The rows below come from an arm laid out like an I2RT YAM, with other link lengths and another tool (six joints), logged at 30 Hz.
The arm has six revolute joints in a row. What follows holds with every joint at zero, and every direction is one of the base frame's. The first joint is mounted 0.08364 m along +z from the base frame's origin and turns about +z. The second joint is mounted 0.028 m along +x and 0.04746 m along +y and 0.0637 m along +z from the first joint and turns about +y. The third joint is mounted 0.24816 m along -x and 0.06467 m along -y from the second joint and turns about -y. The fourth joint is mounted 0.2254 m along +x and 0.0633 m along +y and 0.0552 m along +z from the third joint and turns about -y. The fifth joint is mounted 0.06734 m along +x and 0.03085 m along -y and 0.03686 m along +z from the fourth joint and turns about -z. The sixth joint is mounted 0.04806 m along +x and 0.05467 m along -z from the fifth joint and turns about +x. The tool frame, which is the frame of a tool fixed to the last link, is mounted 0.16 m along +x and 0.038 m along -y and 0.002 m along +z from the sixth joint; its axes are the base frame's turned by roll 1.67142, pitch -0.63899 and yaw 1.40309 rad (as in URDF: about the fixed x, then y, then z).
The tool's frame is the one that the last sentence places.
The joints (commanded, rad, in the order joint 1, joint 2, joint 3, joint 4, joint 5, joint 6), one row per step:
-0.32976, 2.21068, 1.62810, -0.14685, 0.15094, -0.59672
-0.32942, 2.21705, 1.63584, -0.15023, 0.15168, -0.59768
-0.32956, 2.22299, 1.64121, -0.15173, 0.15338, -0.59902
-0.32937, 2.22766, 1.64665, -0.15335, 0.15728, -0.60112
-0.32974, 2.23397, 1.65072, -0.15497, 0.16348, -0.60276
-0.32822, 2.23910, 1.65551, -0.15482, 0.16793, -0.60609
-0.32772, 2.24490, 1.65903, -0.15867, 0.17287, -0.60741
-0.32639, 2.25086, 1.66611, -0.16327, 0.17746, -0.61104
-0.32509, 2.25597, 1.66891, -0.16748, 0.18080, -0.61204
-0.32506, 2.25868, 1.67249, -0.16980, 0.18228, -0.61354
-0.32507, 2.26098, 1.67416, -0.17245, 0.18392, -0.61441
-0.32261, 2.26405, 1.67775, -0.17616, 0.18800, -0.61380
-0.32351, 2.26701, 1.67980, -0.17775, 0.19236, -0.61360
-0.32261, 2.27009, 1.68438, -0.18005, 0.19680, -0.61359
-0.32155, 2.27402, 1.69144, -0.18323, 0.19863, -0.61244
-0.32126, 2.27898, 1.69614, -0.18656, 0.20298, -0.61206
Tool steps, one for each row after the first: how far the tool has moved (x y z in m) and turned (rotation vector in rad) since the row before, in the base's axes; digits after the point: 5 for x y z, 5 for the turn. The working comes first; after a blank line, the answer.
Tool pose at each row, in the base's axes (x y z in m, rotation vector in rad; the steps are taken from these numbers as rounded here):
0.55125, -0.23730, 0.09344, 1.97853, 1.16378, 0.34851
0.55225, -0.23756, 0.09243, 1.97887, 1.16572, 0.34613
0.55279, -0.23816, 0.09109, 1.97913, 1.16692, 0.34234
0.55326, -0.23898, 0.09059, 1.97769, 1.16697, 0.33703
0.55291, -0.24037, 0.08865, 1.97861, 1.16637, 0.32725
0.55377, -0.24056, 0.08801, 1.97506, 1.16813, 0.32200
0.55326, -0.24108, 0.08563, 1.97725, 1.17038, 0.31247
0.55378, -0.24129, 0.08453, 1.97560, 1.17416, 0.30455
0.55342, -0.24102, 0.08210, 1.97790, 1.17826, 0.29688
0.55362, -0.24134, 0.08167, 1.97752, 1.17958, 0.29374
0.55328, -0.24156, 0.08061, 1.97874, 1.18133, 0.28941
0.55345, -0.24093, 0.07979, 1.97945, 1.18263, 0.28461
0.55279, -0.24220, 0.07884, 1.98118, 1.18027, 0.27810
0.55305, -0.24264, 0.07873, 1.98074, 1.17881, 0.27356
0.55400, -0.24269, 0.07884, 1.98087, 1.17769, 0.27274
0.55383, -0.24337, 0.07750, 1.98271, 1.17707, 0.26615

0.00100, -0.00026, -0.00101, -0.00044, 0.00243, 0.00042
0.00054, -0.00060, -0.00134, -0.00127, 0.00284, -0.00052
0.00047, -0.00082, -0.00050, -0.00355, 0.00246, -0.00131
-0.00035, -0.00139, -0.00194, -0.00375, 0.00563, -0.00388
0.00086, -0.00019, -0.00064, -0.00489, 0.00245, 0.00045
-0.00051, -0.00052, -0.00238, -0.00202, 0.00740, -0.00227
0.00052, -0.00021, -0.00110, -0.00411, 0.00574, 0.00038
-0.00036, 0.00027, -0.00243, -0.00070, 0.00730, -0.00046
0.00020, -0.00032, -0.00043, -0.00143, 0.00230, -0.00004
-0.00034, -0.00022, -0.00106, -0.00056, 0.00382, -0.00061
0.00017, 0.00063, -0.00082, -0.00127, 0.00367, -0.00091
-0.00066, -0.00127, -0.00095, -0.00195, 0.00325, -0.00418
0.00026, -0.00044, -0.00011, -0.00265, 0.00173, -0.00230
0.00095, -0.00005, 0.00011, -0.00049, -0.00003, -0.00104
-0.00017, -0.00068, -0.00134, -0.00150, 0.00421, -0.00310

